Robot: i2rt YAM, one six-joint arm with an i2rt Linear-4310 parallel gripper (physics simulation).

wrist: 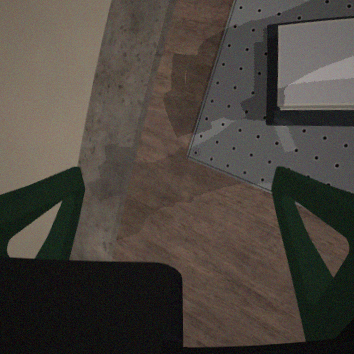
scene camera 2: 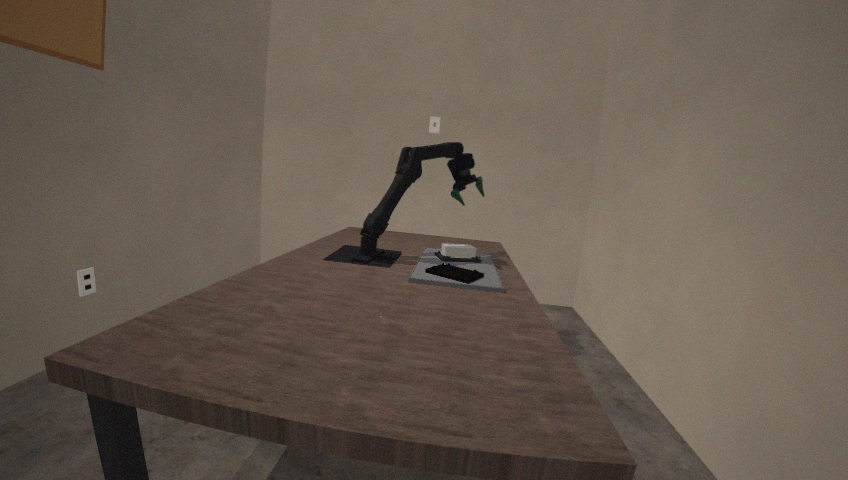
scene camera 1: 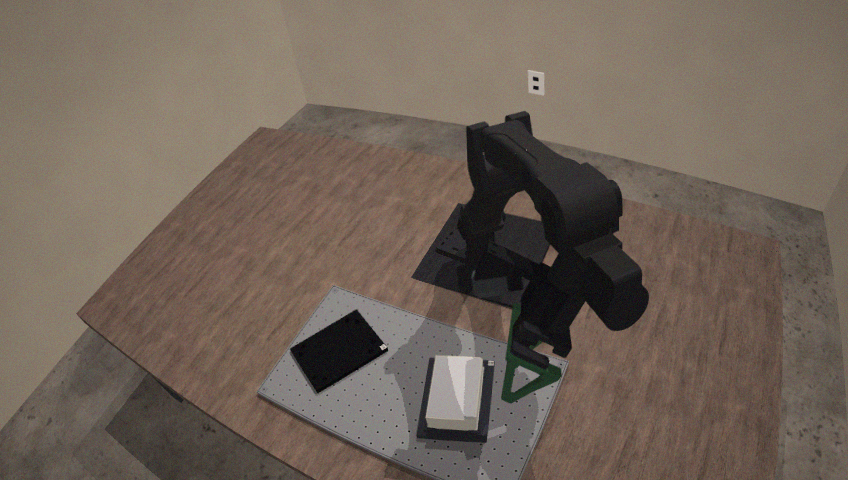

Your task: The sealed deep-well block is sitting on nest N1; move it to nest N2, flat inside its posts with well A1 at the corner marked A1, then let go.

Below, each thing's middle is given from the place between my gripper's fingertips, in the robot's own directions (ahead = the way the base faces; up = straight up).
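White block [scene camera 1: 454, 400]: my hand is 3 cm past it, 12 cm to the left of it and 20 cm above it. Counted from my hand, the grey perforated plate [scene camera 1: 378, 405] is 2 cm behind, 22 cm to the right and 24 cm below; the black nest [scene camera 1: 326, 357] is well to the right and a good way below. Going by their middles, of the things named here the white block is the nearest to my hand and the black nest the farthest from it.
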